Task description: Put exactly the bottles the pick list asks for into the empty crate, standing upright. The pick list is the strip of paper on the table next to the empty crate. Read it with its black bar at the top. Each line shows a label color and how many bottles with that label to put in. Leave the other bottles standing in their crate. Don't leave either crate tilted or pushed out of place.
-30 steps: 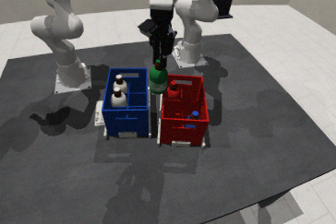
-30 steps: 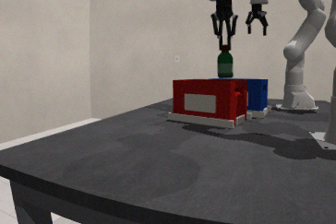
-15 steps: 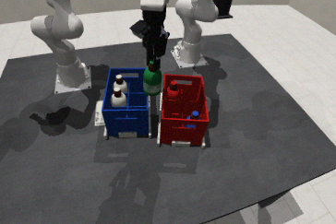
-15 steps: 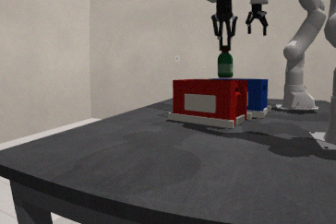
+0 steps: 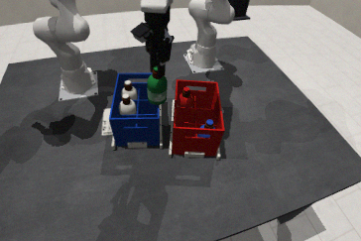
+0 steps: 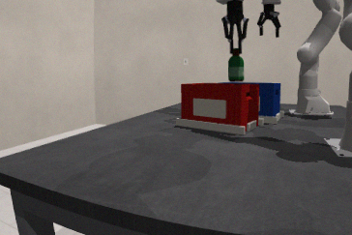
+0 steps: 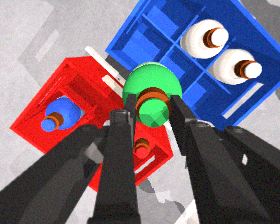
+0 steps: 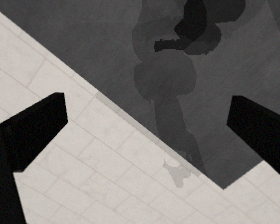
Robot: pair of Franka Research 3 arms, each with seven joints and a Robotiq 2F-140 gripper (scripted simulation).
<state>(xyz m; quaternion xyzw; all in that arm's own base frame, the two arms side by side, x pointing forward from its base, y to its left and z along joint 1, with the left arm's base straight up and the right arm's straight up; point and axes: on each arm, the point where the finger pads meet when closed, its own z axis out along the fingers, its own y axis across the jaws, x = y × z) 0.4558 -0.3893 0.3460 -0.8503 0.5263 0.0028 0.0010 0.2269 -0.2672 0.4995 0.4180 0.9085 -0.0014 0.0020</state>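
Observation:
Right now the green bottle is 8 cm below my left hand. Also, from my left hand: red bottle 5 cm behind, 14 cm to the left, 26 cm below; red crate 6 cm ahead, 15 cm to the left, 26 cm below; blue crate 7 cm behind, 7 cm to the right, 26 cm below.

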